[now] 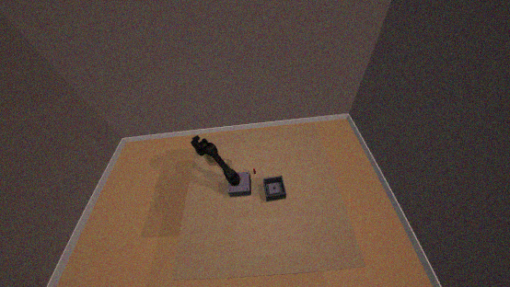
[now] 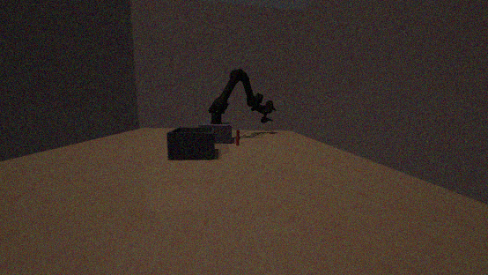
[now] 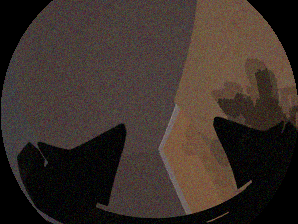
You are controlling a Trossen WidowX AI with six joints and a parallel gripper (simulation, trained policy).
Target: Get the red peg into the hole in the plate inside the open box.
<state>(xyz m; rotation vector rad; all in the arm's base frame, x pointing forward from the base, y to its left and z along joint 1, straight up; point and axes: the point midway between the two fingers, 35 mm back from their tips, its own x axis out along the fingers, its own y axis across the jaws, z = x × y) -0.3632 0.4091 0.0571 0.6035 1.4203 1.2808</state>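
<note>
Right now the red peg is 53 cm ahead of my gripper tip, 31 cm to the right of it and 10 cm below it. Also, from my gripper tip: dark box (69 cm ahead, 49 cm to the right, 11 cm below); grey plate (69 cm ahead, 49 cm to the right, 9 cm below).
</note>
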